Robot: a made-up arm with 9 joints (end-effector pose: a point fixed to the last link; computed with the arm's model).
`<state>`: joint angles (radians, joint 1 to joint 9).
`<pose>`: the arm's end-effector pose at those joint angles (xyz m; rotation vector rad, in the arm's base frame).
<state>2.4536 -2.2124 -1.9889 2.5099 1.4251 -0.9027 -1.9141 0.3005 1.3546</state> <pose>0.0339 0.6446 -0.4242 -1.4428 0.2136 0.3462</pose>
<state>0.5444 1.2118 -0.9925 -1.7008 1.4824 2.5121 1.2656 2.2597 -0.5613</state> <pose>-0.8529 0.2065 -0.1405 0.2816 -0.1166 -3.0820</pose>
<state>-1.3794 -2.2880 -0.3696 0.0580 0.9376 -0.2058 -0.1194 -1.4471 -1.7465</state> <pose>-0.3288 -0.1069 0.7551 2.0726 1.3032 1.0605</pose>
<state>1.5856 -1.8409 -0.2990 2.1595 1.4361 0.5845 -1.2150 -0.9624 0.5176</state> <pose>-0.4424 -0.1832 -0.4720 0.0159 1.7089 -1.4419</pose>
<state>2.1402 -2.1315 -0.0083 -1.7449 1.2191 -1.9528 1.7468 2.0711 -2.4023</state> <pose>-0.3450 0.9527 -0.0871 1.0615 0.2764 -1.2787</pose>
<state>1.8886 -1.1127 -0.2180 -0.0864 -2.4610 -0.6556 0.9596 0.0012 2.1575</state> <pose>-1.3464 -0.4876 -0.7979 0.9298 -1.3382 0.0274</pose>
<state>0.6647 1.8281 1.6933 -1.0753 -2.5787 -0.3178 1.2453 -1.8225 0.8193</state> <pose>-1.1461 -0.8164 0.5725 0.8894 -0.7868 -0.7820</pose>
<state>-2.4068 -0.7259 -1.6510 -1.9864 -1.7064 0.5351 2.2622 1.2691 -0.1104</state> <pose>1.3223 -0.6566 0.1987 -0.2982 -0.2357 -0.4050</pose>
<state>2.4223 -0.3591 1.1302 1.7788 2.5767 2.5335 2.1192 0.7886 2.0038</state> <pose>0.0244 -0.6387 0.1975 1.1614 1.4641 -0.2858</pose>
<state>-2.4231 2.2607 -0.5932 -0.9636 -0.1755 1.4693 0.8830 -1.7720 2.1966</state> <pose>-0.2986 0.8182 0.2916 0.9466 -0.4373 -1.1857</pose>
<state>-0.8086 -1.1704 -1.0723 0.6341 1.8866 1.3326 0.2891 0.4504 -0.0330</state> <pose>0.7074 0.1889 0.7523 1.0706 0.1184 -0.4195</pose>
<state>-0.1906 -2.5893 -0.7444 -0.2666 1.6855 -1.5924 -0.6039 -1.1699 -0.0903</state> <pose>-0.2751 0.6147 0.8814 0.0052 -0.6806 1.8525</pose>
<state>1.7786 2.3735 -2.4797 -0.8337 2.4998 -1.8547 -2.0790 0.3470 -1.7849</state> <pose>-0.4150 0.0780 0.3843 -2.2100 -0.6396 1.2937</pose>
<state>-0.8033 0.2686 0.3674 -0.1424 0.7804 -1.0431 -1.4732 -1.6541 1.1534</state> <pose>0.6164 0.1182 0.6385 0.5839 1.2136 0.9570</pose>
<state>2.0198 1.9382 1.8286 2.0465 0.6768 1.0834 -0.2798 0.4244 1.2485</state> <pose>-0.6507 0.0686 -0.7362 0.8984 -2.8489 -0.3074</pose>
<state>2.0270 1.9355 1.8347 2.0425 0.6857 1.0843 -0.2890 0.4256 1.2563</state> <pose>-0.6416 0.0694 -0.7420 0.8945 -2.8527 -0.2891</pose>
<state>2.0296 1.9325 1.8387 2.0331 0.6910 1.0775 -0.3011 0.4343 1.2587</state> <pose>-0.6372 0.0644 -0.7444 0.9170 -2.8488 -0.2738</pose>
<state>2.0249 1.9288 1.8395 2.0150 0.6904 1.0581 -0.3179 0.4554 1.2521</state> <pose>-0.6402 0.0503 -0.7412 0.9833 -2.8316 -0.2645</pose>
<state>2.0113 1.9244 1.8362 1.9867 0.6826 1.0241 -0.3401 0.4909 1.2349</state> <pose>-0.6512 0.0255 -0.7310 1.1010 -2.7943 -0.2666</pose>
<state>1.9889 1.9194 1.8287 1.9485 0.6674 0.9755 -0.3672 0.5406 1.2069</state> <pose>-0.6681 -0.0099 -0.7136 1.2680 -2.7296 -0.2875</pose>
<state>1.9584 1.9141 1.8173 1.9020 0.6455 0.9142 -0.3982 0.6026 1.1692</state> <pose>-0.6872 -0.0545 -0.6897 1.4734 -2.6306 -0.3355</pose>
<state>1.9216 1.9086 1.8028 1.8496 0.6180 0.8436 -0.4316 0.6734 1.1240</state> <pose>-0.7037 -0.1054 -0.6616 1.6990 -2.4937 -0.4158</pose>
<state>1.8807 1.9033 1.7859 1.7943 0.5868 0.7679 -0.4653 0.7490 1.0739</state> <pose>-0.7139 -0.1586 -0.6325 1.9229 -2.3206 -0.5281</pose>
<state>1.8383 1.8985 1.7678 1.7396 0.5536 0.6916 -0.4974 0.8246 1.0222</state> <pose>-0.7157 -0.2096 -0.6061 2.1246 -2.1206 -0.6637</pose>
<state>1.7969 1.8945 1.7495 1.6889 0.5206 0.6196 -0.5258 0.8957 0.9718</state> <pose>-0.7100 -0.2541 -0.5849 2.2890 -1.9100 -0.8099</pose>
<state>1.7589 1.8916 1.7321 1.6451 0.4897 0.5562 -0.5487 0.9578 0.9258</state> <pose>-0.6999 -0.2893 -0.5700 2.4101 -1.7086 -0.9508</pose>
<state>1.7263 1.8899 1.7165 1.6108 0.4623 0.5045 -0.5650 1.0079 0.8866</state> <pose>-0.6890 -0.3146 -0.5609 2.4905 -1.5353 -1.0737</pose>
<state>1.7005 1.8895 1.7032 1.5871 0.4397 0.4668 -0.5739 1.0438 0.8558</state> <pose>-0.6805 -0.3311 -0.5559 2.5371 -1.4045 -1.1705</pose>
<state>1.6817 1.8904 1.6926 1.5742 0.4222 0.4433 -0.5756 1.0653 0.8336</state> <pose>-0.6763 -0.3408 -0.5529 2.5583 -1.3227 -1.2393</pose>
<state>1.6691 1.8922 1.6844 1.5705 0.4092 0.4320 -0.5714 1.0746 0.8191</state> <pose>-0.6765 -0.3459 -0.5508 2.5629 -1.2849 -1.2839</pose>
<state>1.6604 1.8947 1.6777 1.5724 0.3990 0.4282 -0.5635 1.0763 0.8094</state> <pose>-0.6795 -0.3486 -0.5489 -2.5519 1.2715 1.3099</pose>
